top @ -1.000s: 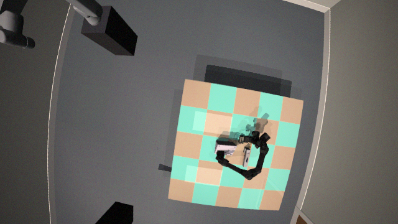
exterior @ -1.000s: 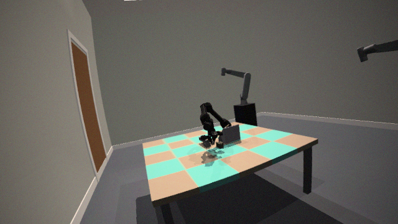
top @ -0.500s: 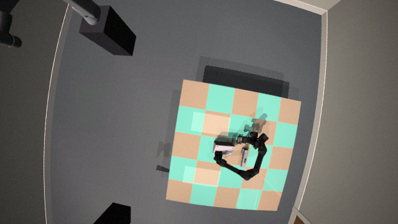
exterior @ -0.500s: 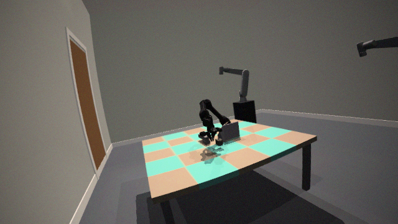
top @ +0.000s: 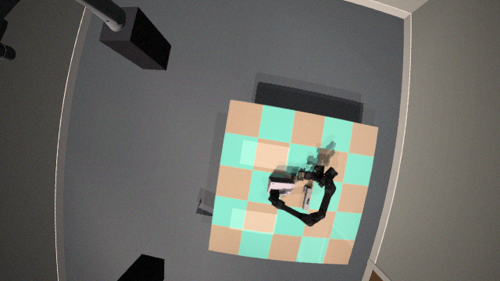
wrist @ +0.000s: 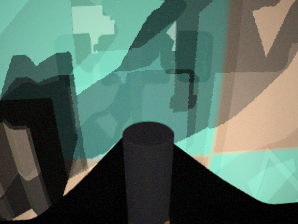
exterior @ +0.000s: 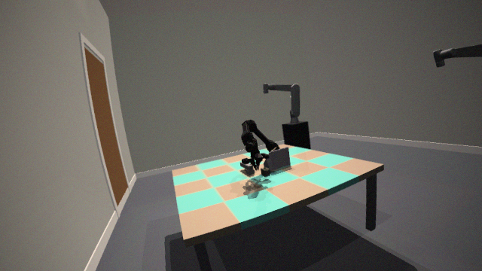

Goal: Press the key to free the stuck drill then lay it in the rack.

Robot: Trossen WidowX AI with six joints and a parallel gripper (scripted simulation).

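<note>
My gripper tip is now 40 mm to the left of the drill and 30 mm below it. Also, from my gripper tip: light grey fixture: 10 mm behind, 200 mm to the right, 20 mm below; then dark rack: 80 mm behind, 30 mm to the right, 40 mm below; then dark key piece: 10 mm behind, 220 mm to the right.
</note>
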